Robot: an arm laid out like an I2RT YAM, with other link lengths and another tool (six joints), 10 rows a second.
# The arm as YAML. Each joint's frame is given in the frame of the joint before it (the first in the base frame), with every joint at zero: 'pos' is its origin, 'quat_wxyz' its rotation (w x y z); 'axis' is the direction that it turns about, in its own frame. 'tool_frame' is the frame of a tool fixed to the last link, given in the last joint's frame.
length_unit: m
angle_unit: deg
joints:
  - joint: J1
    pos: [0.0, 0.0, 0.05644]
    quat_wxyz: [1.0, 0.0, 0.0, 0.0]
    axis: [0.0, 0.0, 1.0]
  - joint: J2
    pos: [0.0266, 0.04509, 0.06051]
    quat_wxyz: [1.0, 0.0, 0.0, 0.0]
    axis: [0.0, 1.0, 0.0]
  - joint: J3
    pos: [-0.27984, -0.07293, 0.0]
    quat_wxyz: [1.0, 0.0, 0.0, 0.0]
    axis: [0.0, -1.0, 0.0]
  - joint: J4
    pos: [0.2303, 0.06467, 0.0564]
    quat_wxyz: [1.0, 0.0, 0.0, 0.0]
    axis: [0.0, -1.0, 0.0]
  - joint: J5
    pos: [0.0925, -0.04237, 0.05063]
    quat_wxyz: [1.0, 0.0, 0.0, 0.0]
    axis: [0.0, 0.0, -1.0]
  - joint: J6
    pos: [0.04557, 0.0, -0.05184]
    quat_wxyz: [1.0, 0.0, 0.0, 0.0]
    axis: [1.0, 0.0, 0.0]
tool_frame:
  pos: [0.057, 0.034, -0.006]
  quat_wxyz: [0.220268, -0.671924, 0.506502, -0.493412]
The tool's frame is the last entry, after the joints.
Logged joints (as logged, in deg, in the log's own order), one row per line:
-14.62, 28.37, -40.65, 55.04, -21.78, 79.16
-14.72, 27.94, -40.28, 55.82, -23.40, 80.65
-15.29, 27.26, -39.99, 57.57, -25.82, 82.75
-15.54, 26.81, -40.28, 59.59, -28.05, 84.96
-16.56, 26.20, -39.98, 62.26, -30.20, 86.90
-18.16, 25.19, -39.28, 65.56, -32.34, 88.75
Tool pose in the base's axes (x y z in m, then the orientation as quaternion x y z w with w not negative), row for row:
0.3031, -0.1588, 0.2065, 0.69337, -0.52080, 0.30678, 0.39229
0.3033, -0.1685, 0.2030, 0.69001, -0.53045, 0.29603, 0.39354
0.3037, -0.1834, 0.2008, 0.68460, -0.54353, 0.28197, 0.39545
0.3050, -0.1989, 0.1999, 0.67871, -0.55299, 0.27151, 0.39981
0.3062, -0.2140, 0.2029, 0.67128, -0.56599, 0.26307, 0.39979
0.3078, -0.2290, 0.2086, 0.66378, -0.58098, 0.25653, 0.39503
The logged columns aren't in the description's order. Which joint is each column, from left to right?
Columns, left to right: J4, J5, J6, J3, J1, J2.
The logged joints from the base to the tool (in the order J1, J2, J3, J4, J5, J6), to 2 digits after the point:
-21.78, 79.16, 55.04, -14.62, 28.37, -40.65
-23.40, 80.65, 55.82, -14.72, 27.94, -40.28
-25.82, 82.75, 57.57, -15.29, 27.26, -39.99
-28.05, 84.96, 59.59, -15.54, 26.81, -40.28
-30.20, 86.90, 62.26, -16.56, 26.20, -39.98
-32.34, 88.75, 65.56, -18.16, 25.19, -39.28

